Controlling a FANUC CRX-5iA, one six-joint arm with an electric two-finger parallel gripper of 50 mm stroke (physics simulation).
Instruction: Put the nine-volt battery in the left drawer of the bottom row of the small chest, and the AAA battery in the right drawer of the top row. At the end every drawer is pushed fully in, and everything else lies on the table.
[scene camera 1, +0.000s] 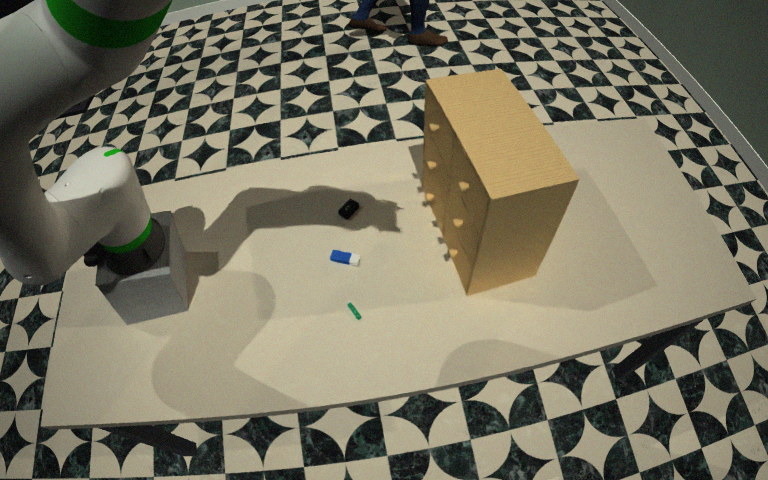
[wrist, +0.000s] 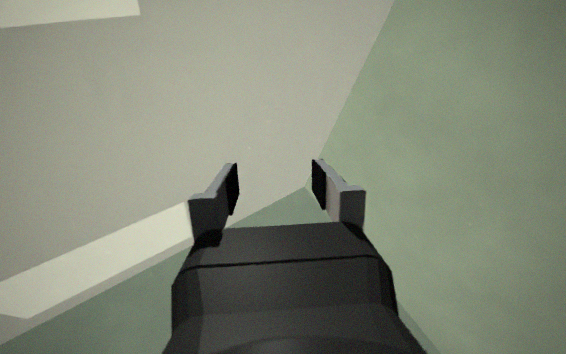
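Pixels of known places: gripper, between the fingertips: (wrist: 275, 176); arm's base, origin of its link: (scene camera 1: 133, 245).
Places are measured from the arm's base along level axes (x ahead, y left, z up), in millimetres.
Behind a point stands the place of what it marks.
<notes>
The small wooden chest (scene camera 1: 526, 198) {z 140, x 774, y -77 mm} stands at the right of the table in scene camera 1, its knobbed front facing the robot's side. Its drawers look pushed in, though the front shows at a steep angle. A small black block (scene camera 1: 348, 208) {z -160, x 461, y 164 mm}, which looks like the nine-volt battery, lies on the table in the arm's shadow. A thin green stick (scene camera 1: 353, 310) {z -168, x 460, y -102 mm}, which looks like the AAA battery, lies nearer the front edge. My gripper (wrist: 275, 176) {z 1110, x 648, y -421 mm} is open and empty in the wrist view, with wall and ceiling behind it; it does not show in scene camera 1.
A blue and white block (scene camera 1: 344, 257) {z -164, x 447, y 30 mm} lies on the table (scene camera 1: 317, 362) {z -178, x 379, y -210 mm} between the black block and the green stick. The grey robot base (scene camera 1: 150, 294) {z -71, x 24, y -82 mm} stands at the table's left. A person's legs (scene camera 1: 419, 19) show on the floor behind the table.
</notes>
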